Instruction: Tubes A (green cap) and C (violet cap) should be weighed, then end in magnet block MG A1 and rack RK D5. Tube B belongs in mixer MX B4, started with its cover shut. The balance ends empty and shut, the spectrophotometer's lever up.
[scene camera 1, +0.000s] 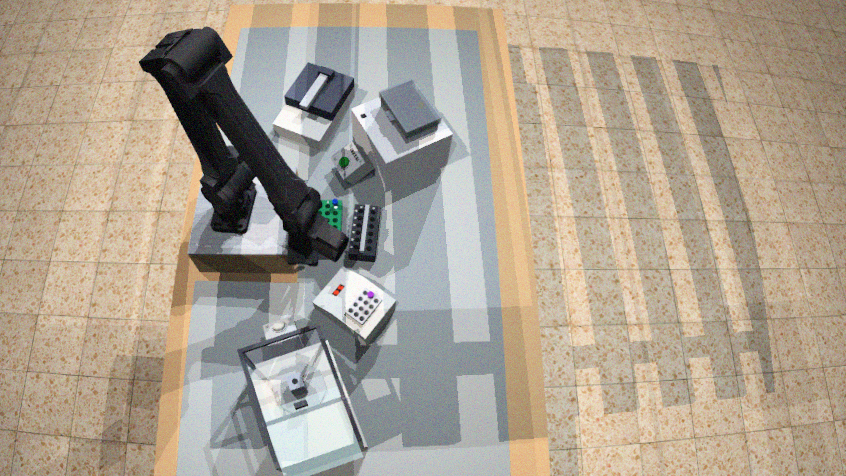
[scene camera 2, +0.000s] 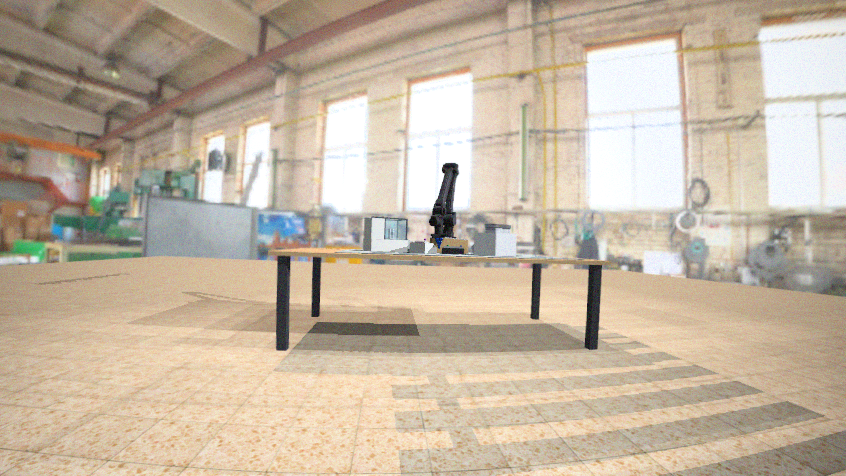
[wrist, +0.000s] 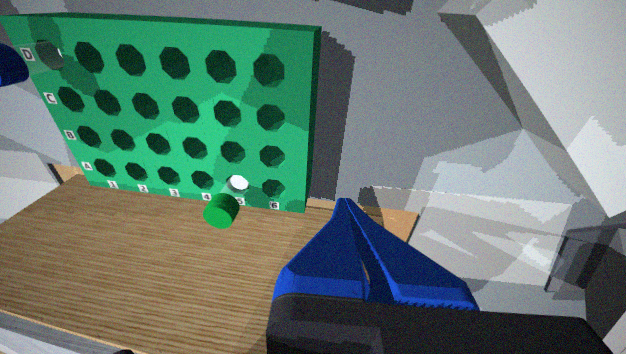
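Pixels of known places: gripper, fingertip midpoint: (scene camera 1: 305, 256) (scene camera 2: 439, 248) (wrist: 342, 207); arm's base at its link origin: (scene camera 1: 234, 209) (scene camera 2: 447, 238).
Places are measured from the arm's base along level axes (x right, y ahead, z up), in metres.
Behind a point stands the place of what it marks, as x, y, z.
My gripper (wrist: 342, 207) @(0.066, 0.172, -0.073) (scene camera 1: 334, 244) is shut and empty. It hovers low over the wooden base block (wrist: 121, 264) @(-0.042, 0.132, -0.037), just right of the green rack (wrist: 196, 88) @(-0.007, 0.222, -0.069) (scene camera 1: 332, 221) @(-0.030, 0.222, -0.068). The green-capped tube (wrist: 221, 214) @(0.012, 0.178, -0.045) stands in the rack's hole A5. A blue-capped tube (wrist: 9, 66) @(-0.065, 0.225, -0.049) (scene camera 1: 334, 201) @(-0.071, 0.222, -0.045) stands in D1. The violet-capped tube (scene camera 1: 370, 294) @(0.163, 0.336, -0.012) sits in a well of the white block unit with a red display (scene camera 1: 329, 304) @(0.184, 0.247, -0.047). The black magnet block (scene camera 1: 356, 236) @(0.005, 0.285, -0.063) lies right of the rack with no tube showing in it. The glass-walled balance (scene camera 1: 313, 441) @(0.503, 0.270, 0.109) stands at the near end with no tube showing on its pan.
A white box with a grey lid (scene camera 1: 408, 106) @(-0.269, 0.374, 0.090) and a dark-lidded unit (scene camera 1: 316, 89) @(-0.369, 0.130, -0.001) stand at the far end. A small grey unit with a green-knobbed lever (scene camera 1: 344, 161) @(-0.175, 0.232, -0.029) sits between them. In the far scene view the arm (scene camera 2: 445, 201) @(0.034, 0.176, 0.243) rises above the table (scene camera 2: 414, 257) @(0.214, 0.734, -0.110).
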